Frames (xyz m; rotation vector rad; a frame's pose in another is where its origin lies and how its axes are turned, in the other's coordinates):
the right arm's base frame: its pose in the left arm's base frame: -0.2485 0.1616 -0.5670 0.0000 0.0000 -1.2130
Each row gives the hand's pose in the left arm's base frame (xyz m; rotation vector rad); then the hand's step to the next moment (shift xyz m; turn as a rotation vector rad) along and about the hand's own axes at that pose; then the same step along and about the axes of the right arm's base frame.
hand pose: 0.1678 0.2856 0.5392 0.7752 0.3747 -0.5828
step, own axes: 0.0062 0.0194 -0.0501 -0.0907 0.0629 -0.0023
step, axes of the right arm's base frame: -0.0391 0.0270 -0.0258 -0.0763 -0.0060 0.0795
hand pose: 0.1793 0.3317 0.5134 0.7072 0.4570 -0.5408
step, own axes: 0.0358 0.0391 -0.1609 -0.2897 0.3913 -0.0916
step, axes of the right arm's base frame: -0.1136 0.0612 -0.1097 -0.3790 0.1354 0.2889
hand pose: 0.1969 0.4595 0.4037 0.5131 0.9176 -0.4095
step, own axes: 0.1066 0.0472 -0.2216 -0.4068 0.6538 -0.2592
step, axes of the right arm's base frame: -0.1647 -0.0006 -0.1886 -0.6915 0.2205 0.3652
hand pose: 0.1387 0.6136 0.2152 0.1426 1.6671 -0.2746
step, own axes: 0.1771 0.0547 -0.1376 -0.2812 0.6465 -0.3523
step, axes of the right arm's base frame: -0.1206 -0.1032 -0.1676 -0.7369 0.1244 0.2503
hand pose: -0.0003 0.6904 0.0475 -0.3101 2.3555 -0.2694
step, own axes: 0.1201 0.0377 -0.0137 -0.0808 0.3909 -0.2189
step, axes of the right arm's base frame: -0.0361 -0.0925 -0.0785 -0.4446 0.0036 0.0978
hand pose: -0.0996 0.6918 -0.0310 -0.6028 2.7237 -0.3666
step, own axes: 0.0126 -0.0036 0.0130 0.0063 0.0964 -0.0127
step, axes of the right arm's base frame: 0.0087 -0.0083 -0.0140 -0.0944 -0.0127 -0.0203
